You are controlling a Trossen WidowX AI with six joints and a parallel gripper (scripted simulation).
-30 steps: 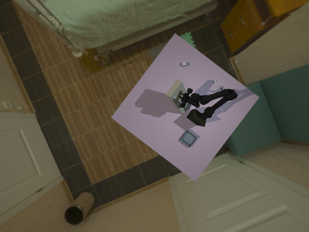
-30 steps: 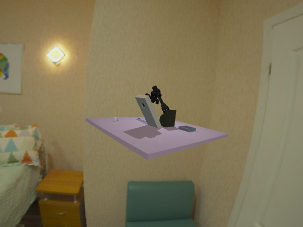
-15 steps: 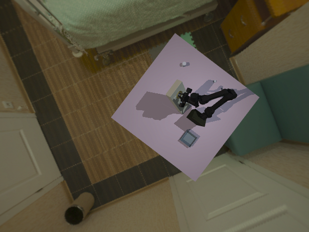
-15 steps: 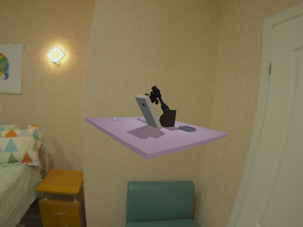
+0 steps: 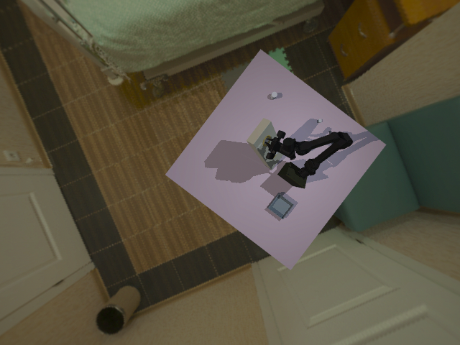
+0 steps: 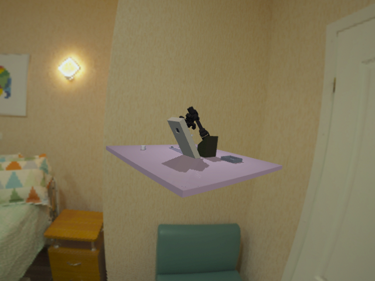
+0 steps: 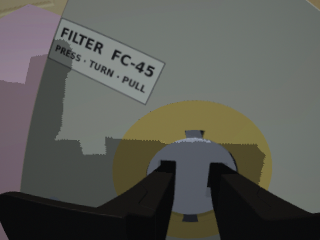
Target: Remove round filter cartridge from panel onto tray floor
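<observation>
Right now my gripper tip is 1 cm short of the round grey filter cartridge and 1 cm above it. From my gripper tip the other things lie so: grey tray 47 cm behind, 27 cm below, 21 cm to the left.
</observation>
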